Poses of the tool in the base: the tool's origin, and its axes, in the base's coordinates. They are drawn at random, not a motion.
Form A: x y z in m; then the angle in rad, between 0 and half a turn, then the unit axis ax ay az.
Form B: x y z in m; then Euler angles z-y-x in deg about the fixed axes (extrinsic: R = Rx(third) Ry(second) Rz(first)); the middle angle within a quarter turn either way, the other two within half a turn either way. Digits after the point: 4 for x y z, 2 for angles.
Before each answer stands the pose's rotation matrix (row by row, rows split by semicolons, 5 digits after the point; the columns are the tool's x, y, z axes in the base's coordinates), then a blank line. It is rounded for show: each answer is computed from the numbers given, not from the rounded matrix.
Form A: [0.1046 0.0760 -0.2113 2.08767 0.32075 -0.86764 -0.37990]
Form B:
-0.34044 -0.08555 -0.93636; -0.74609 0.63064 0.21365; 0.57223 0.77135 -0.27852

[0.1046 0.0760 -0.2113 165.90 -69.45 -142.51]
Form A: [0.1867 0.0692 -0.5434 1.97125 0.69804 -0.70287 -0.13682]
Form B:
0.28737 -0.55590 -0.78000; -0.80789 0.29678 -0.50916; 0.51452 0.77647 -0.36382

[0.1867 0.0692 -0.5434 62.66 -51.26 125.55]
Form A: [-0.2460 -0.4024 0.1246 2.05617 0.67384 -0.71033 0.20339]
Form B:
0.19936 -0.88186 -0.42730; -0.52206 0.27343 -0.80789; 0.82928 0.38414 -0.40587

[-0.2460 -0.4024 0.1246 77.26 -25.30 116.67]
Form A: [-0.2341 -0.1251 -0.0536 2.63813 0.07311 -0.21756 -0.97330]
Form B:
-0.86589 0.43974 -0.23845; -0.49942 -0.78712 0.36196; -0.02852 0.43250 0.90118

[-0.2341 -0.1251 -0.0536 -153.08 -13.80 -21.88]
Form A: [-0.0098 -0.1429 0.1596 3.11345 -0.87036 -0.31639 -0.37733]
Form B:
0.51514 0.56125 0.64779; 0.54002 -0.79944 0.26321; 0.66559 0.21423 -0.71491

[-0.0098 -0.1429 0.1596 -47.45 40.38 -159.79]
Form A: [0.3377 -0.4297 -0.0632 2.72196 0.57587 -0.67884 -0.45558]
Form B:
-0.27876 -0.56231 -0.77852; -0.93354 -0.03158 0.35707; -0.22537 0.82632 -0.51614

[0.3377 -0.4297 -0.0632 116.37 -51.13 -145.32]
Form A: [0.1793 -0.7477 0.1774 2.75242 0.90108 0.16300 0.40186]
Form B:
0.63794 0.13029 0.75898; 0.43524 -0.87407 -0.21578; 0.63529 0.46800 -0.61432

[0.1793 -0.7477 0.1774 -11.54 49.37 160.65]
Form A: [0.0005 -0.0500 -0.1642 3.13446 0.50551 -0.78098 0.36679]
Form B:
-0.48890 -0.79219 0.36526; -0.78696 0.21986 -0.57651; 0.37640 -0.56930 -0.73091

[0.0005 -0.0500 -0.1642 121.68 21.42 141.74]
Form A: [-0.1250 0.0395 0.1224 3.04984 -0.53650 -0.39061 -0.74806]
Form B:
-0.42134 0.48678 0.76519; 0.34970 -0.69128 0.63233; 0.83677 0.53401 0.12104

[-0.1250 0.0395 0.1224 -130.88 49.92 -79.16]
